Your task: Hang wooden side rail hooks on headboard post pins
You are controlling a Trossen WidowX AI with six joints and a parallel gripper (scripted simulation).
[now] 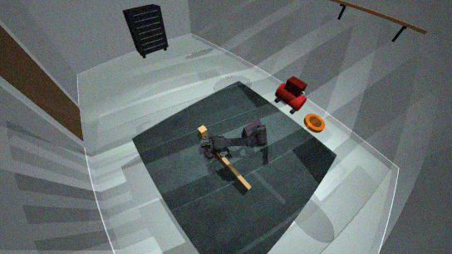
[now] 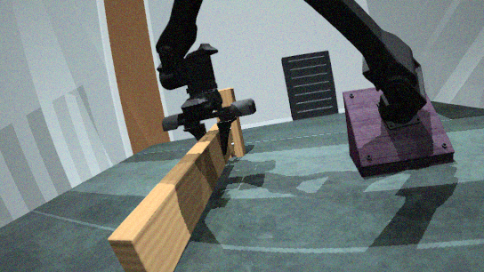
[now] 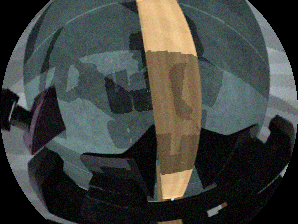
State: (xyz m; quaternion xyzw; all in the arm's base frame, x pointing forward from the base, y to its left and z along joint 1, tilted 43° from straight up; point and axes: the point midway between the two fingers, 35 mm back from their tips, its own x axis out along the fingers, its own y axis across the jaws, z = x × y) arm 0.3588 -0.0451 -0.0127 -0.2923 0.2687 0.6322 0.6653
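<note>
My gripper tip is now 170 mm to the left of the headboard post and 40 mm below it.
</note>
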